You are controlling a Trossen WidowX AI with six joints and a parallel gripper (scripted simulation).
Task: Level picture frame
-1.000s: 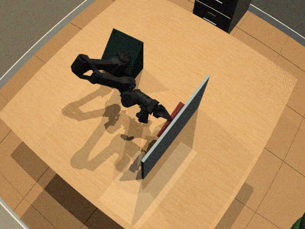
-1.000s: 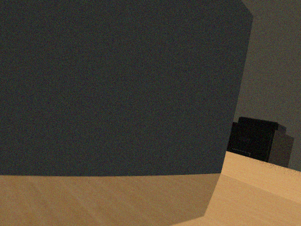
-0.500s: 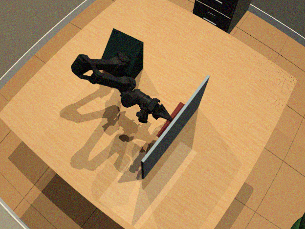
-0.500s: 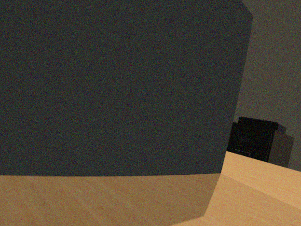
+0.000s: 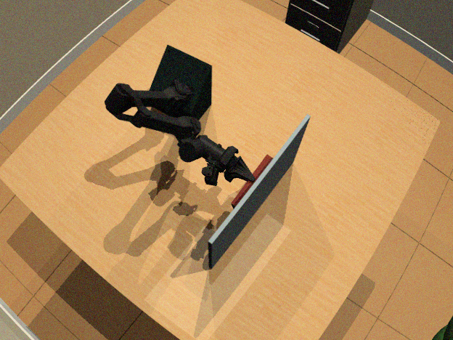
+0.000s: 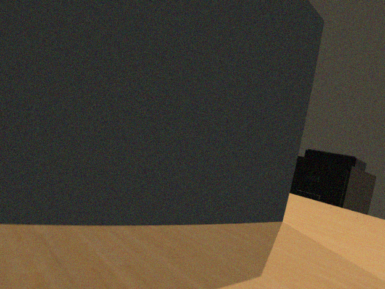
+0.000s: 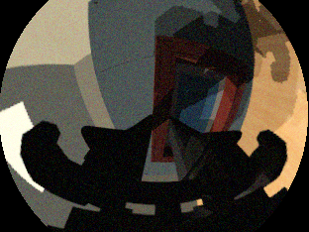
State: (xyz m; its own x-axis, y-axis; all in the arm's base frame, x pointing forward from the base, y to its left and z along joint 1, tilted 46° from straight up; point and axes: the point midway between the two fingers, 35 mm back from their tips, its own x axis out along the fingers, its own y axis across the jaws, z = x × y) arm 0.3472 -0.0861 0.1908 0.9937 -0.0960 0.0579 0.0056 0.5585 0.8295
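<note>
My gripper tip is now 10 mm short of the red picture frame, 10 mm to the right of it and 50 mm above it. Round my gripper tip: grey wall panel: 20 mm ahead, 70 mm below.
</note>
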